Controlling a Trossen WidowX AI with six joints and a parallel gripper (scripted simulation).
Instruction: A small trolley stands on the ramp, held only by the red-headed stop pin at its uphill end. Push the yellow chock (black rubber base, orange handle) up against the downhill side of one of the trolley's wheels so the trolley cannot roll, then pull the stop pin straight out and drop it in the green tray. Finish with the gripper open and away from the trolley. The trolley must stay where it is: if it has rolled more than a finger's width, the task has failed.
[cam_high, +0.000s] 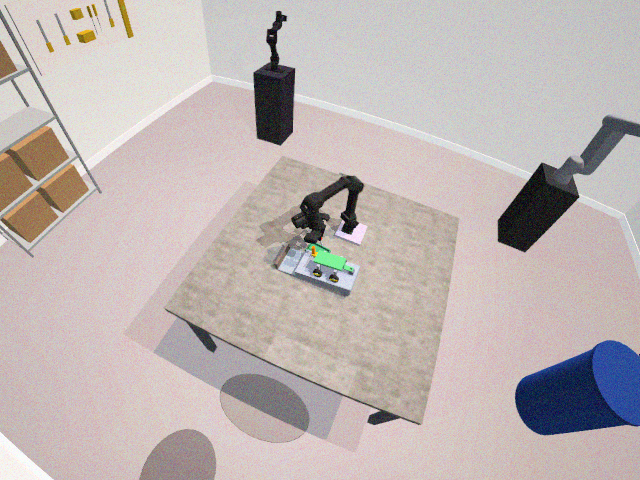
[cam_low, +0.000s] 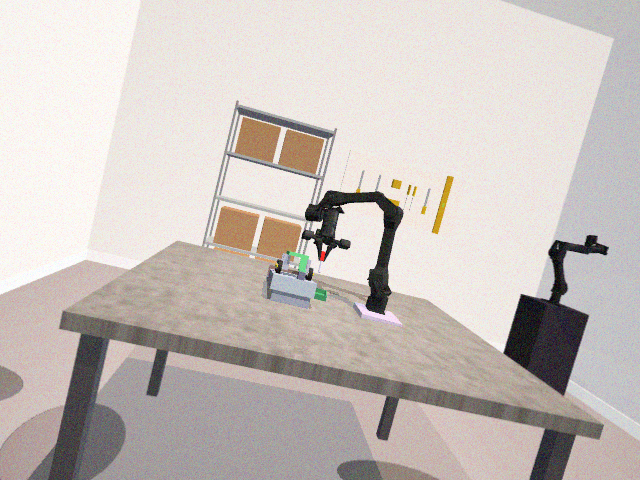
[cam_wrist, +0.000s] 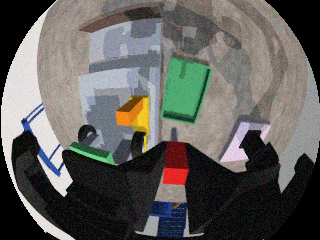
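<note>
The green tray is 15 cm below my gripper tip, 2 cm behind it and 1 cm to the right of it. The rest, counted from my gripper tip: red-headed stop pin (right at my gripper tip); then trolley (11 cm ahead, 10 cm to the left, 3 cm below); then yellow chock (5 cm below, 5 cm ahead, 1 cm to the left).
</note>
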